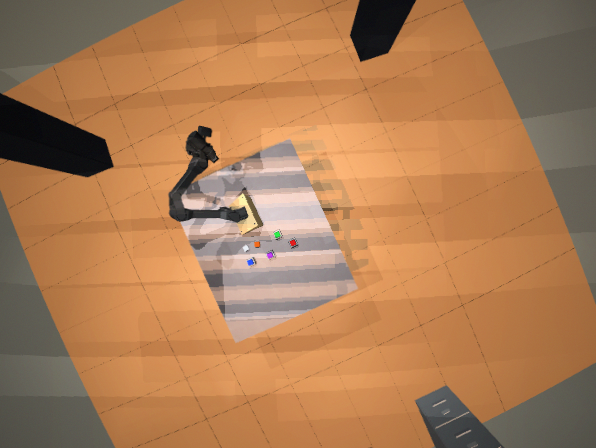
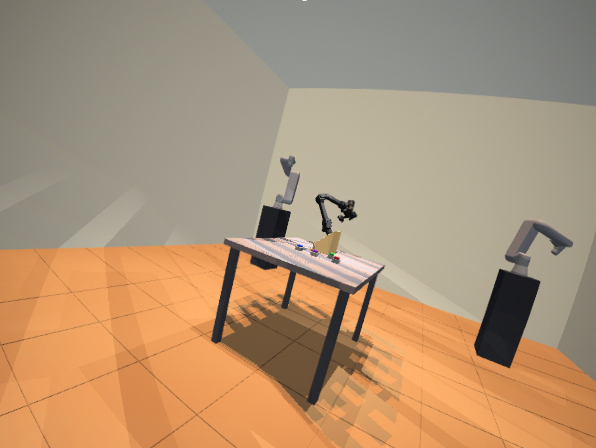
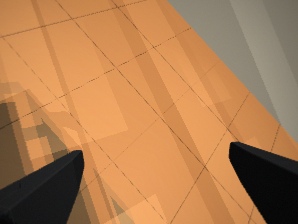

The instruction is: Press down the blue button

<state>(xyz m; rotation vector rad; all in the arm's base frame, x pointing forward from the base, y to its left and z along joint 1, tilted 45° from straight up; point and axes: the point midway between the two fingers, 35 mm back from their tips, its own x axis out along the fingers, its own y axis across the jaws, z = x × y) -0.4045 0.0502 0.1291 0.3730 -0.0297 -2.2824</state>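
Now: the blue button 72 cm ahead of my gripper tip, 3 cm to the right of it and 25 cm below it. The rest, counted from my gripper tip: green button (61 cm ahead, 20 cm to the left, 25 cm below); then orange block (62 cm ahead, 5 cm to the left, 27 cm below); then white piece (62 cm ahead, 3 cm to the right, 27 cm below).
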